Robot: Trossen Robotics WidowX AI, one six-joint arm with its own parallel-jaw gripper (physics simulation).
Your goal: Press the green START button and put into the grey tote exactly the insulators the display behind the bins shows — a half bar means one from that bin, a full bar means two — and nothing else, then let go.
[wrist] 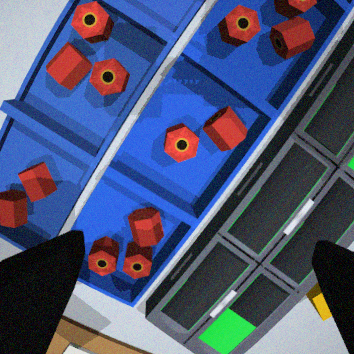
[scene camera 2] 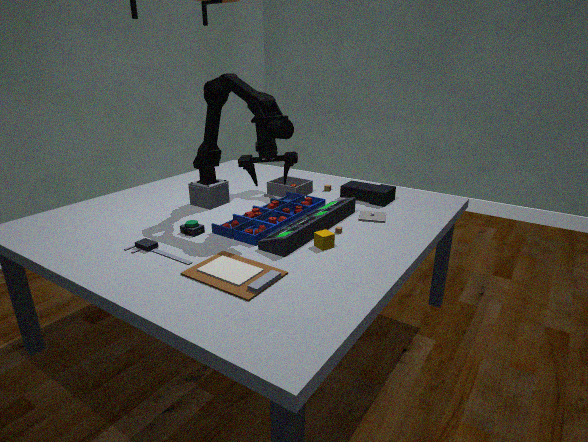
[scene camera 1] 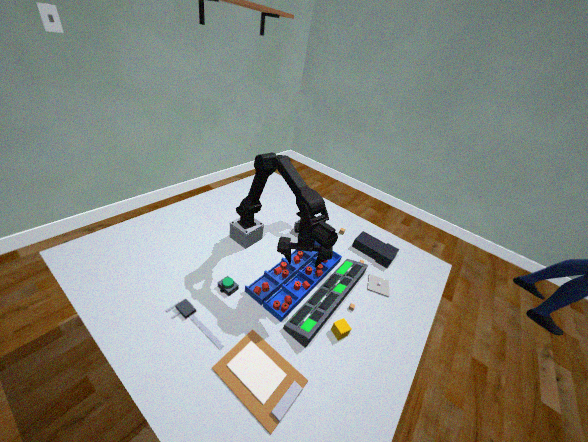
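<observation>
My gripper point(scene camera 1: 305, 261) point(scene camera 2: 271, 184) point(wrist: 201, 248) is open and empty, high above the blue bins point(scene camera 1: 253, 296) point(scene camera 2: 223, 231). Red hexagonal insulators lie in the bins; in the wrist view an upright one point(wrist: 181, 143) and a tipped one point(wrist: 225, 128) share a middle bin. The grey tote point(scene camera 2: 302, 190) stands behind the bins, with a red insulator point(scene camera 2: 293, 185) showing inside; the arm mostly hides it in scene camera 1. The dark display point(scene camera 1: 322, 300) point(scene camera 2: 295, 240) shows three green areas; the near one point(scene camera 1: 309, 325) point(wrist: 227, 330) is a half bar. The green START button point(scene camera 1: 228, 282) point(scene camera 2: 192, 223) stands left of the bins.
A yellow cube point(scene camera 1: 341, 329) point(scene camera 2: 324, 240) and a small wooden cube point(scene camera 1: 352, 306) point(scene camera 2: 339, 230) lie beyond the display. A black box point(scene camera 1: 375, 248) point(scene camera 2: 367, 194) and a pale plate point(scene camera 1: 378, 285) point(scene camera 2: 372, 216) lie farther right. A clipboard point(scene camera 2: 192, 273) and a caliper point(scene camera 1: 185, 308) lie in front.
</observation>
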